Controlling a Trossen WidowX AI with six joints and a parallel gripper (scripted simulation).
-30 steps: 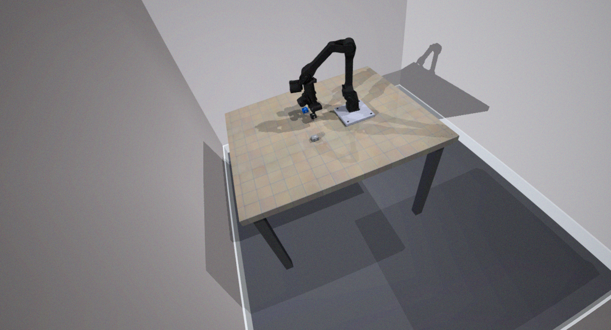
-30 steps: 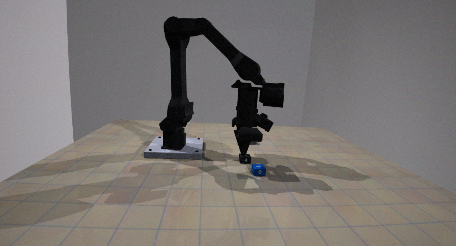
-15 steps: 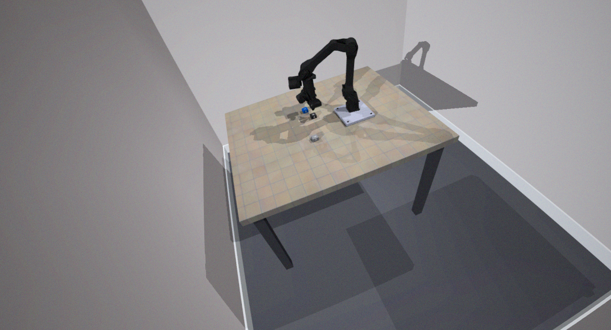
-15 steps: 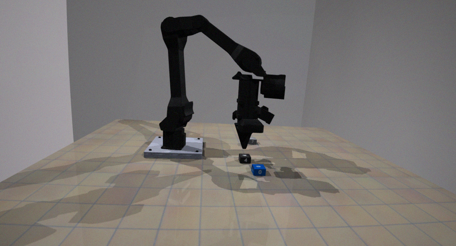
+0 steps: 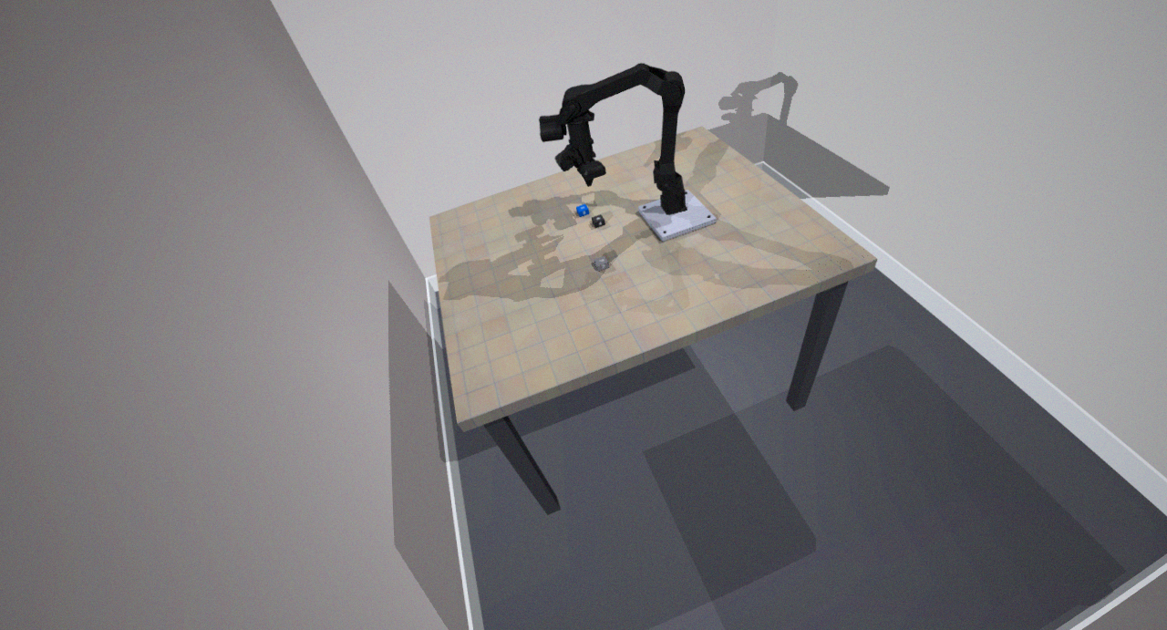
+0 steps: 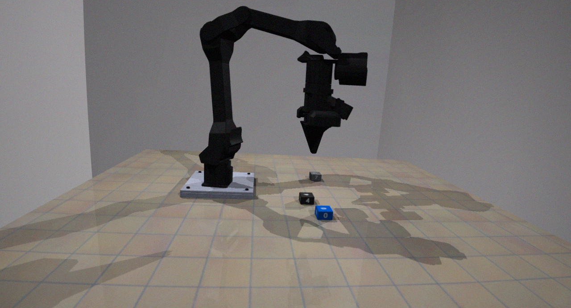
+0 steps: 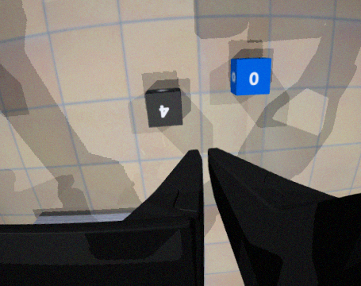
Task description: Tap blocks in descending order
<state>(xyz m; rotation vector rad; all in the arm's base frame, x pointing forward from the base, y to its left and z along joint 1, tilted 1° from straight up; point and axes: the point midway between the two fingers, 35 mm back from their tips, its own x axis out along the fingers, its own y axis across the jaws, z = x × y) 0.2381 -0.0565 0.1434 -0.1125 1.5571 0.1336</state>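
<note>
Right now the blue block marked 0 is 30 mm ahead of my gripper tip, 60 mm to the right of it and 120 mm below it. The rest, counted from my gripper tip: grey block marked 7 (30 mm ahead, 220 mm to the left, 120 mm below); then black block marked 4 (10 mm behind, 20 mm to the left, 120 mm below).
</note>
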